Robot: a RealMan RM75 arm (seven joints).
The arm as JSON. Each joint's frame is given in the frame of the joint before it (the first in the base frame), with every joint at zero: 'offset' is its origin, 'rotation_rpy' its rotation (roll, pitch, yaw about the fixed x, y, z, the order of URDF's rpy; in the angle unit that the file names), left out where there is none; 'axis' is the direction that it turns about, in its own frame. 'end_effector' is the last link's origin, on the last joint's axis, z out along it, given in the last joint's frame.
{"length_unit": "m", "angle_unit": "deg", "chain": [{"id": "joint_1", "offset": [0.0, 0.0, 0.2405], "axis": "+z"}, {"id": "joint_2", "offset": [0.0, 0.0, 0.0], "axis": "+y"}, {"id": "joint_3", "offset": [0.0, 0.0, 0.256], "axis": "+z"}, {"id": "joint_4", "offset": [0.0, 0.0, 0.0], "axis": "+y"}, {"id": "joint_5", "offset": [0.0, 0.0, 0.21], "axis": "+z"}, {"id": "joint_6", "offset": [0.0, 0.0, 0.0], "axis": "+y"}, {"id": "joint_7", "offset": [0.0, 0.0, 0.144], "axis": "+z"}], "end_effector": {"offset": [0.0, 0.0, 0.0]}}
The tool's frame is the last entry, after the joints.
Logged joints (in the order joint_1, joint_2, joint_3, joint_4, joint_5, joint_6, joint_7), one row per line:
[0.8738 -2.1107 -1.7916 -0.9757 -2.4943 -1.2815 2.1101]
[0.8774 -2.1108 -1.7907 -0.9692 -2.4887 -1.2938 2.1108]
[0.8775 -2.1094 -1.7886 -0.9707 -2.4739 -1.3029 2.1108]
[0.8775 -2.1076 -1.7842 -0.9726 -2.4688 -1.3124 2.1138]
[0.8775 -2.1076 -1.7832 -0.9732 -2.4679 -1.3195 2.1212]
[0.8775 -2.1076 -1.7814 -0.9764 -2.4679 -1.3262 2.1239]
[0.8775 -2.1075 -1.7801 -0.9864 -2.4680 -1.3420 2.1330]
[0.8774 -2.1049 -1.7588 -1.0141 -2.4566 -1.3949 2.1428]
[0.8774 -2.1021 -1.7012 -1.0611 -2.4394 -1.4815 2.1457]
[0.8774 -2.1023 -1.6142 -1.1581 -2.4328 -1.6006 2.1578]
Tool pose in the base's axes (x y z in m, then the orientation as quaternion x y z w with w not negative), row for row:
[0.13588 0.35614 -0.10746 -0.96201 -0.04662 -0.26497 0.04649]
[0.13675 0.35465 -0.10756 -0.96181 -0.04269 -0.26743 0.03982]
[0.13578 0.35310 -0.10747 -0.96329 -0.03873 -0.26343 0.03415]
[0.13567 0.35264 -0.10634 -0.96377 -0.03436 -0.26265 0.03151]
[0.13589 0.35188 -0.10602 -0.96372 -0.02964 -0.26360 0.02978]
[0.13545 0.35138 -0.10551 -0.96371 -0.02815 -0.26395 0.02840]
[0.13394 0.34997 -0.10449 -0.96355 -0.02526 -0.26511 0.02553]
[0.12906 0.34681 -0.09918 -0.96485 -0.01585 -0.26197 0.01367]
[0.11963 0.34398 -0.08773 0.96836 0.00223 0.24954 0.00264]
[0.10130 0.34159 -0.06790 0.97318 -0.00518 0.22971 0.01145]
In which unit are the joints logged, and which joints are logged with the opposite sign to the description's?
The joints are logged in radians. Opposite sign: joint_2.
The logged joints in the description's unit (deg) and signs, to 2 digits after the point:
[50.07 120.93 -102.65 -55.90 -142.91 -73.42 120.90]
[50.27 120.94 -102.60 -55.53 -142.59 -74.13 120.94]
[50.28 120.86 -102.48 -55.62 -141.74 -74.65 120.94]
[50.28 120.76 -102.23 -55.73 -141.45 -75.19 121.11]
[50.28 120.76 -102.17 -55.76 -141.40 -75.60 121.54]
[50.28 120.76 -102.07 -55.94 -141.40 -75.99 121.69]
[50.28 120.75 -101.99 -56.52 -141.41 -76.89 122.21]
[50.27 120.60 -100.77 -58.10 -140.75 -79.92 122.77]
[50.27 120.44 -97.47 -60.80 -139.77 -84.88 122.94]
[50.27 120.45 -92.49 -66.35 -139.39 -91.71 123.63]

